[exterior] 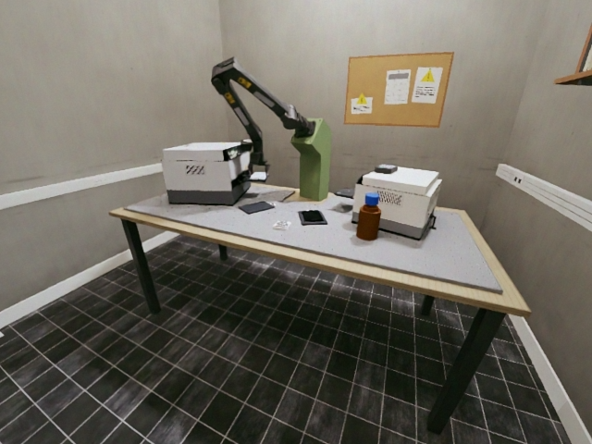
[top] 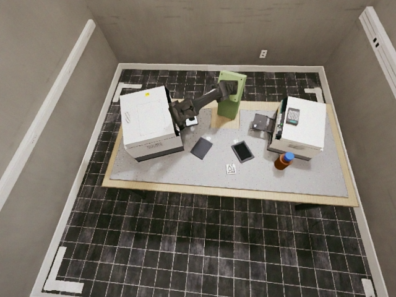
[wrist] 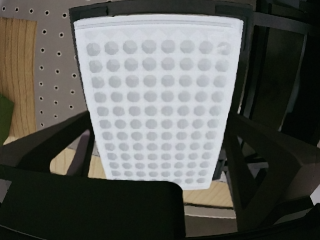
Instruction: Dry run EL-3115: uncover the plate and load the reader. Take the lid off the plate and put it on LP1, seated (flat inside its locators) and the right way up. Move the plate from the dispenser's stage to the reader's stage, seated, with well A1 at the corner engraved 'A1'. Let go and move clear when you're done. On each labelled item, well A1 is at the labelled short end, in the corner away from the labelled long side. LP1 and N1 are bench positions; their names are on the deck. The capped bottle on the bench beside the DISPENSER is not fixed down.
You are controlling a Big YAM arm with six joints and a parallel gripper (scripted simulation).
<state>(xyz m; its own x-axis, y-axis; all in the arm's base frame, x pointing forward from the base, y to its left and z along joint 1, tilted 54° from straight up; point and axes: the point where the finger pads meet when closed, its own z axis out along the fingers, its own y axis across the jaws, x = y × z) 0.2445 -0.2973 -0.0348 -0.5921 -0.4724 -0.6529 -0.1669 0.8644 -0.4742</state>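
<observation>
Now: the white well plate right at my hand. From my hand the other things lie so: brown capped bottle (69 cm to the left, 33 cm ahead, 2 cm below); then dark flat lid (42 cm to the left, 23 cm ahead, 12 cm below).
</observation>
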